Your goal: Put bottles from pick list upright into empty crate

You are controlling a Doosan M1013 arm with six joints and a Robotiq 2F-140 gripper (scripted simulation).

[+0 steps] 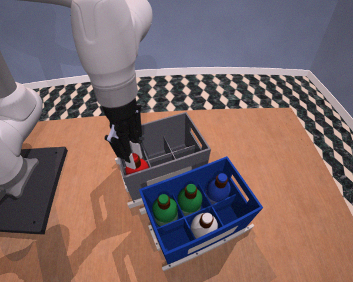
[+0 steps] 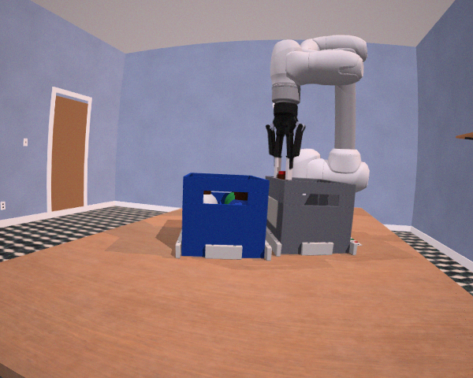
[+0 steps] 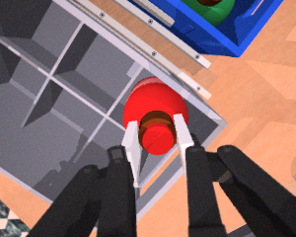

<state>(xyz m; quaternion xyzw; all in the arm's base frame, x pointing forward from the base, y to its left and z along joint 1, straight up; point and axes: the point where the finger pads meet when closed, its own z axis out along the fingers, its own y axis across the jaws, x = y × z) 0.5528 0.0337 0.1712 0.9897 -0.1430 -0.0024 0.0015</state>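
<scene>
Right now the red bottle is 80 mm below my hand. Also, from my hand: blue crate (200 mm ahead, 120 mm below, 110 mm to the right); green bottle (170 mm ahead, 110 mm below, 70 mm to the right); grey crate (120 mm below, 80 mm to the left, 60 mm ahead).
</scene>
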